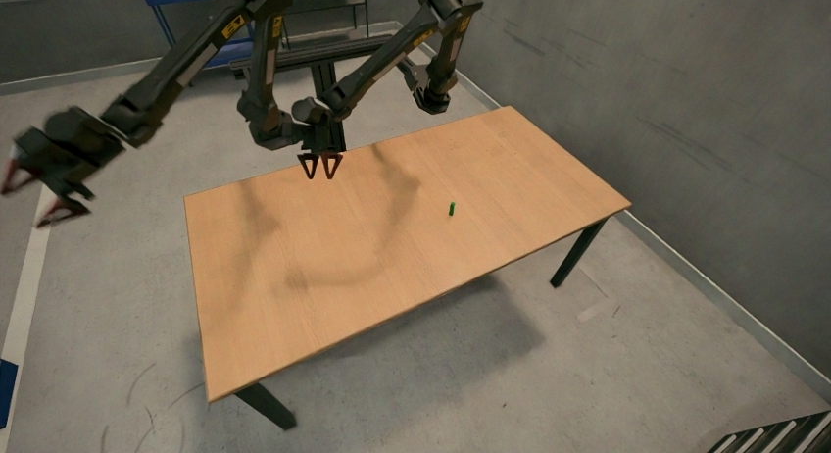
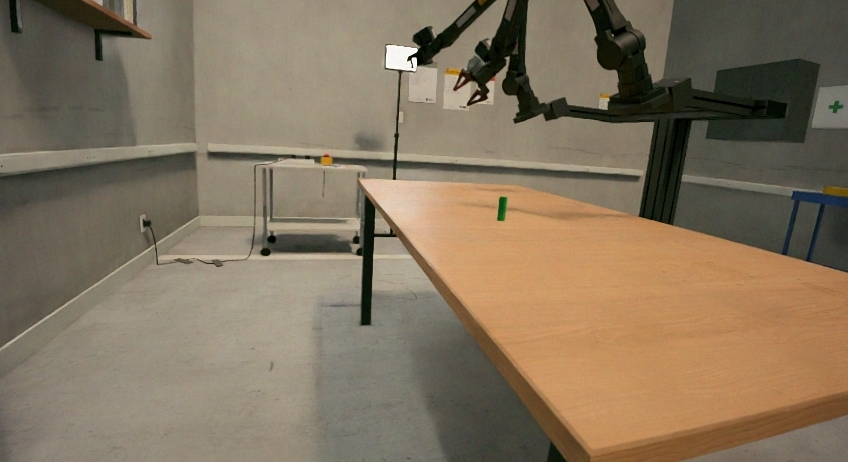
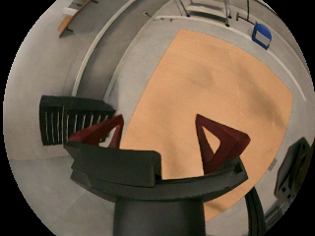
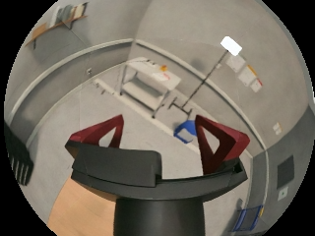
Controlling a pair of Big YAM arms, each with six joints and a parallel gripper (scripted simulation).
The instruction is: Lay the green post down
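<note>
Now: the green post 490 mm to the left of my left hand and 340 mm below it.
</note>
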